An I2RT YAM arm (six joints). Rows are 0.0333 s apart.
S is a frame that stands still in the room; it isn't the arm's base.
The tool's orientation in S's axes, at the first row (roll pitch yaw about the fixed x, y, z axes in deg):
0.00 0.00 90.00
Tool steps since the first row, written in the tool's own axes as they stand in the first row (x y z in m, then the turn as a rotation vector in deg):
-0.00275 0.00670 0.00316 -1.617 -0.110 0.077
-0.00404 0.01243 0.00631 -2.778 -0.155 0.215
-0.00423 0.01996 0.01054 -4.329 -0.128 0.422
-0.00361 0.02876 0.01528 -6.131 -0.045 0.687
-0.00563 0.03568 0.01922 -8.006 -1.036 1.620
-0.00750 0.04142 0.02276 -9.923 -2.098 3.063
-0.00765 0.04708 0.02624 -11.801 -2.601 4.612
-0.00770 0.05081 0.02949 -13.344 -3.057 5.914
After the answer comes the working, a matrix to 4 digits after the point.
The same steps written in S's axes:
-0.00670 -0.00275 0.00316 0.110 -1.617 0.077
-0.01243 -0.00404 0.00631 0.155 -2.778 0.215
-0.01996 -0.00423 0.01054 0.128 -4.329 0.422
-0.02876 -0.00361 0.01528 0.045 -6.131 0.687
-0.03568 -0.00563 0.01922 1.036 -8.006 1.620
-0.04142 -0.00750 0.02276 2.098 -9.923 3.063
-0.04708 -0.00765 0.02624 2.601 -11.801 4.612
-0.05081 -0.00770 0.02949 3.057 -13.344 5.914

The tool's axes in the first row as the columns of a matrix, in S's axes (rounded; the answer above uses it unrounded):
0.0000 -1.0000 0.0000
1.0000 0.0000 0.0000
0.0000 0.0000 1.0000

